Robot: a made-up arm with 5 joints.
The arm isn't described. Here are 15 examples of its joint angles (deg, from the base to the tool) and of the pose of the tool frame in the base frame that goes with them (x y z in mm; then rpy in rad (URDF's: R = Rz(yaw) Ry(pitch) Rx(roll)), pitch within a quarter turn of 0, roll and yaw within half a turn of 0).
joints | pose
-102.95 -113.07 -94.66 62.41 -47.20 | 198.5 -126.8 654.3 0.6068 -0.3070 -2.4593
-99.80 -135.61 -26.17 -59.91 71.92 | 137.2 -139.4 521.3 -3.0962 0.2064 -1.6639
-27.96 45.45 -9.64 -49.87 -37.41 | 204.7 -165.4 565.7 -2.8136 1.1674 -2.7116
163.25 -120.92 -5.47 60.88 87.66 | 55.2 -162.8 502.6 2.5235 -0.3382 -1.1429
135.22 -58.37 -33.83 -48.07 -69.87 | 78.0 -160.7 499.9 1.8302 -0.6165 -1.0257
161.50 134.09 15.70 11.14 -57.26 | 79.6 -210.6 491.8 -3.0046 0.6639 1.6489
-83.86 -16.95 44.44 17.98 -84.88 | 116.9 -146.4 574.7 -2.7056 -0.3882 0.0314
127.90 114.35 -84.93 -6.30 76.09 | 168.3 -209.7 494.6 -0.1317 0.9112 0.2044
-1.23 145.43 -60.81 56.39 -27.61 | 228.1 -256.5 557.3 1.7068 -0.7234 1.2965
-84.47 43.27 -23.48 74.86 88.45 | 116.2 -143.9 613.0 0.9636 0.6907 1.5111
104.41 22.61 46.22 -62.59 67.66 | 117.1 -259.8 427.1 -1.5409 -0.8662 2.8817
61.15 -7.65 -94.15 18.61 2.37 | 193.9 -148.5 470.1 -1.7469 0.2647 2.7601
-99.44 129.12 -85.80 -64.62 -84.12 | 59.5 -185.4 591.4 1.6731 1.0508 -2.8303
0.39 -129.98 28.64 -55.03 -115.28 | 191.4 -179.1 541.9 1.2830 -1.2369 0.1757
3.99 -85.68 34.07 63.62 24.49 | 214.6 -139.7 496.4 -2.6846 -0.1346 -1.7053
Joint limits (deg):
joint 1: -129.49..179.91
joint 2: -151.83..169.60
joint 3: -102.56..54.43
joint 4: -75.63..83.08
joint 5: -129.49..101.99
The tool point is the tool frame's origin. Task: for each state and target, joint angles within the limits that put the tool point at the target. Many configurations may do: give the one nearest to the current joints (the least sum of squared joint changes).
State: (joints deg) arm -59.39 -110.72 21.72 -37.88 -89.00
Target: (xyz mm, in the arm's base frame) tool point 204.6 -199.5 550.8
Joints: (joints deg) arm -39.36 -129.61 -22.31 -17.84 -86.55
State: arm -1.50 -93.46 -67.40 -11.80 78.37
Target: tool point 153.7 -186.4 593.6
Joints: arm -23.35 -41.91 -11.73 -21.82 76.34
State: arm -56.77 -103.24 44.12 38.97 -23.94
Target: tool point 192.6 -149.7 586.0
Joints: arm -68.60 -108.64 45.73 30.19 -21.97
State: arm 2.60 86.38 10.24 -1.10 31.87
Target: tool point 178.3 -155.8 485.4
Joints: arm 19.66 130.75 -9.31 -27.91 52.82
